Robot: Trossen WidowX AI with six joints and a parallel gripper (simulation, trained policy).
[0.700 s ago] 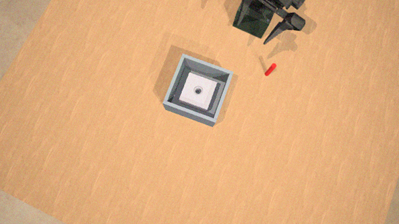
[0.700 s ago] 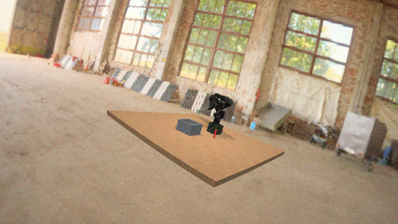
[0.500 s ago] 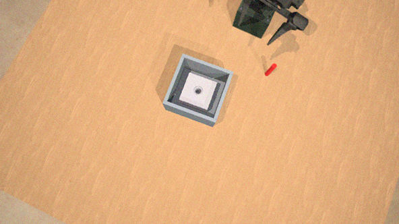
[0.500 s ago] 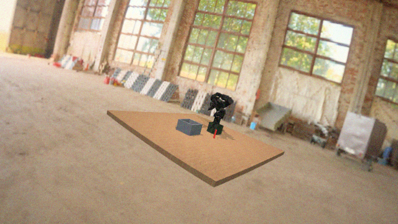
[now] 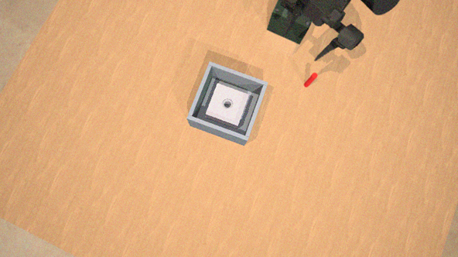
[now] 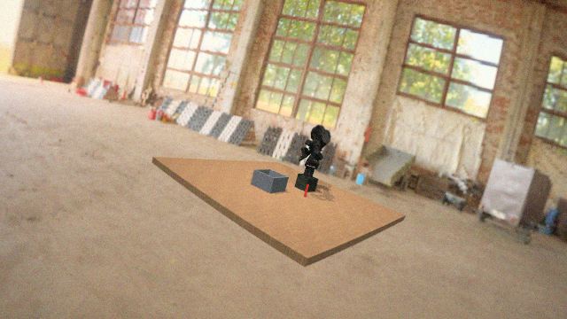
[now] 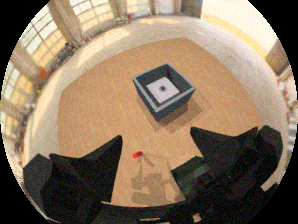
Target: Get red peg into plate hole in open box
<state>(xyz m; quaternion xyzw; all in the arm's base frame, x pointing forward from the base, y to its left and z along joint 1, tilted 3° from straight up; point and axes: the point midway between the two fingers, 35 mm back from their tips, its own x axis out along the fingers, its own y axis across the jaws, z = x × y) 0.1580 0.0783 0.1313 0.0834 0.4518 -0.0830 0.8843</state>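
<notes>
Now: gripper tip 20 mm past the red peg, 70 mm to the right of it and 170 mm above it. Also, from my gripper tip: grey box: 160 mm ahead, 80 mm to the right, 180 mm below; plate: 160 mm ahead, 80 mm to the right, 160 mm below.
</notes>
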